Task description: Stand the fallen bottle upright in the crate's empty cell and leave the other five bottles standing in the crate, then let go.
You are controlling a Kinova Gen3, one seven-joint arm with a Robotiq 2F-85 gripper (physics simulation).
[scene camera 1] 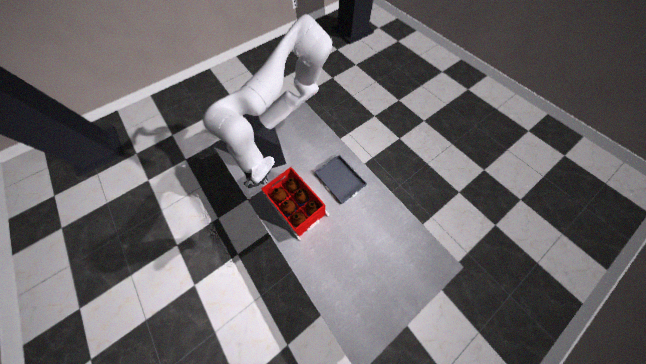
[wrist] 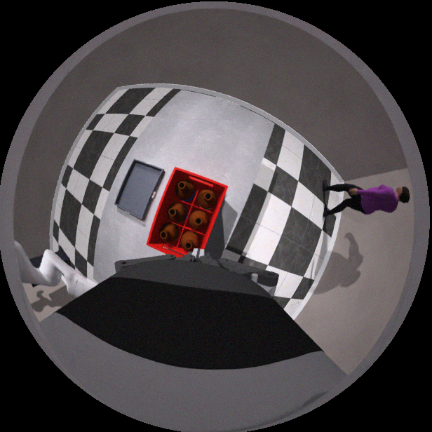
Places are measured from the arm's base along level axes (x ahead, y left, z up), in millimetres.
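Where they show: gripper, fingertip midpoint: (scene camera 1: 264, 182); arm's base, origin of the base link: (scene camera 1: 265, 121).
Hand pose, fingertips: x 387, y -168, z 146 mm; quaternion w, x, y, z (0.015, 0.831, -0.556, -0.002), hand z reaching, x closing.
Each offset is from my fingertips to the top centre of the thing. "*": to the spot under its first point. Level surfaces: height alone.
The red crate @(* dx +161, dy +79, dz -348 mm) (scene camera 1: 311, 223) (wrist: 158, 217) stands on the grey mat @(dz -398 mm) (scene camera 1: 361, 262). Each of its six cells holds a brown bottle, and all appear upright, such as the back one @(dx -64, dy +108, dz -236 mm) (scene camera 1: 291, 183) (wrist: 189, 239) and the front one @(dx +114, dy +33, dz -236 mm) (scene camera 1: 298, 218) (wrist: 185, 188). No bottle lies outside the crate. My gripper (scene camera 1: 250, 180) (wrist: 197, 252) is shut and empty. It hangs just outside the crate's back left end, low over the floor and clear of the bottles.
A flat grey tray @(* dx +23, dy +368, dz -393 mm) (scene camera 1: 339, 178) (wrist: 139, 189) lies on the mat right of the crate. A person in a purple top (wrist: 379, 199) shows only in the wrist view, past the checkered floor. A dark post (scene camera 1: 354, 18) stands at the back.
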